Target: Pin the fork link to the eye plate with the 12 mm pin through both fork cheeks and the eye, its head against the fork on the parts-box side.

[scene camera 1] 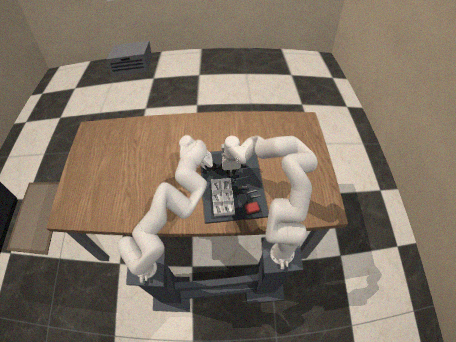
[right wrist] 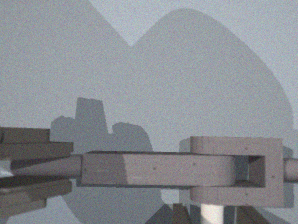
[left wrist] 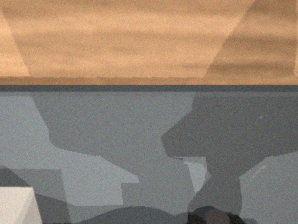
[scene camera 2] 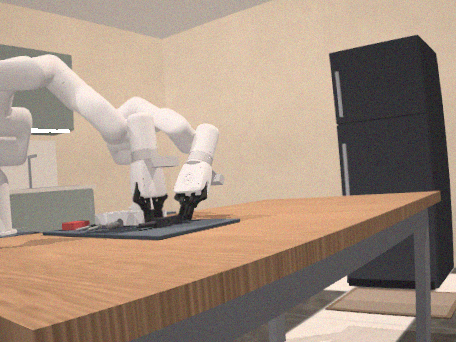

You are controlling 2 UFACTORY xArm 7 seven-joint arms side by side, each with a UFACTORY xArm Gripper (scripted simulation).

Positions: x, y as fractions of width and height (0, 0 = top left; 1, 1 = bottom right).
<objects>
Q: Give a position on an eye plate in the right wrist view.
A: At 0.32, 0.75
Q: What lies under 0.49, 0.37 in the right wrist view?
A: A dark mat.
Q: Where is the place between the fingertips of my right gripper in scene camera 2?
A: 0.34, 0.65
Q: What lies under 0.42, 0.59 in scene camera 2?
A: My left gripper.
</objects>
